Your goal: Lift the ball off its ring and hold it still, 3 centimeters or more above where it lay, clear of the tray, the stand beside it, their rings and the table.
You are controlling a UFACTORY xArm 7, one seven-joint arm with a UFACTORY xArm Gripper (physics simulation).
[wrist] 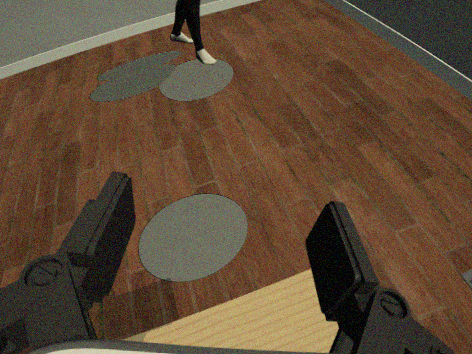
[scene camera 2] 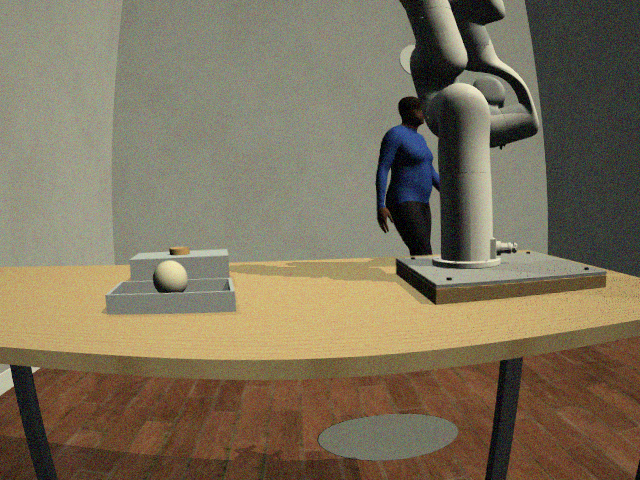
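Where they show: gripper, fingertip midpoint: [wrist: 227,210]; arm's base, origin of the base link: [scene camera 2: 466,263].
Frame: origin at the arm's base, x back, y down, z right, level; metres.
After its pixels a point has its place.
Observation:
A cream ball [scene camera 2: 170,276] {x -0.432, y -0.017, z -0.229 m} sits inside the low grey tray [scene camera 2: 170,303] {x -0.419, y 0.015, z -0.265 m} at the left of the table; the ring under it is hidden by the tray's front wall. A grey stand [scene camera 2: 211,264] {x -0.445, y -0.008, z -0.018 m} stands right behind the tray, with an orange-brown ring [scene camera 2: 179,250] {x -0.518, y -0.032, z 0.004 m} on top. My gripper [wrist: 227,210] {x 0.117, y -0.262, z 0.423 m} is open and empty in the wrist view, its two dark fingers wide apart above the floor and a corner of the table. In the scene view the gripper is mostly hidden behind the arm, high at the right, far from the ball.
The table [scene camera 2: 310,320] {x -0.225, y 0.029, z -0.276 m} [wrist: 250,320] {x 0.104, y 0.029, z 0.408 m} carries the arm's base plate [scene camera 2: 537,271] {x 0.107, y 0.001, z -0.116 m} at its right. A person in a blue top [scene camera 2: 408,160] stands behind the table beside the arm; their legs [wrist: 190,22] show in the wrist view. Grey discs [wrist: 194,237] lie on the floor.

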